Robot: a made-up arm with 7 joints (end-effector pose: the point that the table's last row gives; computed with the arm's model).
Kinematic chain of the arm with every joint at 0, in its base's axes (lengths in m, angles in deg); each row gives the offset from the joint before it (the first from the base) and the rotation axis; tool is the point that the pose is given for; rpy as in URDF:
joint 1: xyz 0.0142 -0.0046 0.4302 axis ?
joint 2: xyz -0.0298 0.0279 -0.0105 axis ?
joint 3: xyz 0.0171 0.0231 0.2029 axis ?
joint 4: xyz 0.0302 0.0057 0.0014 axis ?
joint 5: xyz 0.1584 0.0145 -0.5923 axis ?
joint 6: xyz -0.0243 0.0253 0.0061 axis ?
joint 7: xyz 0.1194 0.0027 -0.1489 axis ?
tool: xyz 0.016 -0.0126 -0.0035 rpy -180 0 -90
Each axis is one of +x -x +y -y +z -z.
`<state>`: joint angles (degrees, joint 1 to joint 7).
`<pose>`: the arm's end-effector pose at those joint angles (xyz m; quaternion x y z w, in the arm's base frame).
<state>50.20 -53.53 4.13 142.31 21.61 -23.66 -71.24</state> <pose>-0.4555 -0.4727 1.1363 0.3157 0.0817 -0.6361 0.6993</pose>
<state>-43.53 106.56 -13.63 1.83 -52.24 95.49 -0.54</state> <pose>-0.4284 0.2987 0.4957 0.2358 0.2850 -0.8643 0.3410</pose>
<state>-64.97 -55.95 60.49 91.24 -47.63 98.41 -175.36</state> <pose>0.5845 0.2215 0.9070 0.5937 0.3137 -0.3851 0.6331</pose>
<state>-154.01 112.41 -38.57 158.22 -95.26 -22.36 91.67</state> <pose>-0.5889 -0.3749 -0.1389 -0.1982 -0.9310 0.2133 0.2200</pose>
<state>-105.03 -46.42 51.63 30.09 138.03 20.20 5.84</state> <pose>0.3202 -0.6175 0.4082 0.5287 0.6048 -0.1843 0.5663</pose>
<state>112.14 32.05 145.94 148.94 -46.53 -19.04 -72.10</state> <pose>-0.1055 0.2340 1.3122 -0.0846 0.0217 0.4422 0.8926</pose>
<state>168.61 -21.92 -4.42 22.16 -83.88 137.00 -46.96</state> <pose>-0.3351 0.2495 0.2828 0.2535 0.4560 0.7703 0.3666</pose>
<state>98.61 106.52 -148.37 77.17 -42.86 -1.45 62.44</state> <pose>0.3947 0.4497 0.9348 -0.2750 -0.0131 -0.9464 0.1687</pose>
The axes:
joint 1: +z
joint 2: +y
joint 3: +z
joint 4: -y
joint 5: -z
joint 6: +y
joint 7: -z

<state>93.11 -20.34 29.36 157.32 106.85 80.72 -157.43</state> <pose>-0.1928 -0.3728 1.3257 0.5616 -0.4173 -0.0833 0.7096</pose>
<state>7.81 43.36 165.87 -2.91 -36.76 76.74 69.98</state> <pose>-0.3873 0.0583 0.0332 -0.8792 -0.3284 -0.3193 0.1313</pose>
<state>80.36 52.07 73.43 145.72 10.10 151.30 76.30</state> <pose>-0.2962 0.5347 0.7491 0.8723 -0.0130 -0.0318 0.4877</pose>
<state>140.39 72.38 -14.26 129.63 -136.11 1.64 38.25</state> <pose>-0.6365 0.5418 0.1028 -0.2171 -0.8373 -0.3142 0.3911</pose>
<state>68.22 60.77 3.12 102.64 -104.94 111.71 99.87</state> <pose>0.3794 0.6475 0.1353 -0.4224 0.3543 -0.8042 0.2222</pose>
